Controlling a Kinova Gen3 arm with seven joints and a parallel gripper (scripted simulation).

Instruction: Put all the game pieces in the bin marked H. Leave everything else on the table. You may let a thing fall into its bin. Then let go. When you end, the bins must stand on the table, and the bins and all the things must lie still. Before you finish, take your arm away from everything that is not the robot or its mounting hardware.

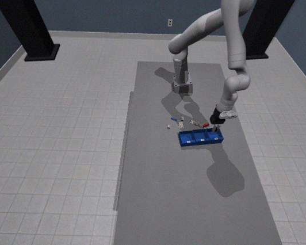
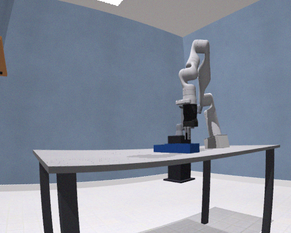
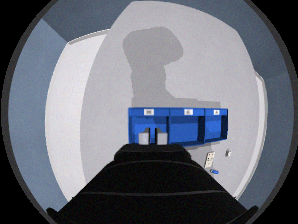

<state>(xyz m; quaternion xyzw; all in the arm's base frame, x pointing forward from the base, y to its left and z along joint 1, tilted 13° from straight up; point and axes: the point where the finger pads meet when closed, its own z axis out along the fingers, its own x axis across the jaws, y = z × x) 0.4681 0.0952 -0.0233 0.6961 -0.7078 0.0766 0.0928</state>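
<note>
Right now my hand is 250 mm to the left of the die, 100 mm past it and 80 mm above it. Round my hand: red cylinder 90 mm behind, 80 mm below, 20 mm to the right; blue three-compartment bin 80 mm to the right, 60 mm below, 10 mm ahead; grey-white piece 150 mm to the right, 150 mm behind, 80 mm below.
</note>
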